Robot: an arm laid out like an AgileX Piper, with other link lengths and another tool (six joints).
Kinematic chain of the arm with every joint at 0, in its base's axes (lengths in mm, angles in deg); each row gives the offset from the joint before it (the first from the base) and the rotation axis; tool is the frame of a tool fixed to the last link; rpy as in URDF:
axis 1: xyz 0 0 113.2 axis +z
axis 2: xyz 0 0 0 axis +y
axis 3: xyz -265.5 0 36.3 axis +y
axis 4: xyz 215.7 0 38.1 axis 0.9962 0 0.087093
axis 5: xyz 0 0 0 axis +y
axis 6: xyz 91.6 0 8 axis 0.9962 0 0.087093
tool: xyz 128 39 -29 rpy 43.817 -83.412 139.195
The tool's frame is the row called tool.
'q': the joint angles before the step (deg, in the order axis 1, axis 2, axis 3, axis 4, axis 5, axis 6). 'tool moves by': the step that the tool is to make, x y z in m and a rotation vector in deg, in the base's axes. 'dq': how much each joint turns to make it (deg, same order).
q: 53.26, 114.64, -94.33, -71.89, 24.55, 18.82
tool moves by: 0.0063, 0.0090, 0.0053, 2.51, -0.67, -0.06
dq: -0.25, 1.32, -2.23, -2.03, -0.86, 3.20
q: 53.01, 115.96, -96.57, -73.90, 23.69, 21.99
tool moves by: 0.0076, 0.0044, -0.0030, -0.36, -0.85, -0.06
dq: -0.21, 1.99, -2.06, -1.30, 0.04, 0.43
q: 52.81, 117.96, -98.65, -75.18, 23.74, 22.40
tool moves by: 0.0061, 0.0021, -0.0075, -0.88, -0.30, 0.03
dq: -0.31, 1.81, -1.23, -0.90, -0.14, 0.07
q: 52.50, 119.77, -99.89, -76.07, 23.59, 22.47
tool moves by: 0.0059, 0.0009, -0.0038, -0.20, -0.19, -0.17
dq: -0.46, 1.29, -1.19, -0.35, -0.22, 0.02
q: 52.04, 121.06, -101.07, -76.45, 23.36, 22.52
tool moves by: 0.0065, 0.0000, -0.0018, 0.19, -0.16, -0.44
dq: -0.57, 1.12, -1.34, -0.05, -0.13, 0.01
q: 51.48, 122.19, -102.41, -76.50, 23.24, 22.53
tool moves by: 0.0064, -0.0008, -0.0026, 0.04, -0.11, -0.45
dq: -0.60, 1.08, -1.16, -0.08, -0.13, -0.02
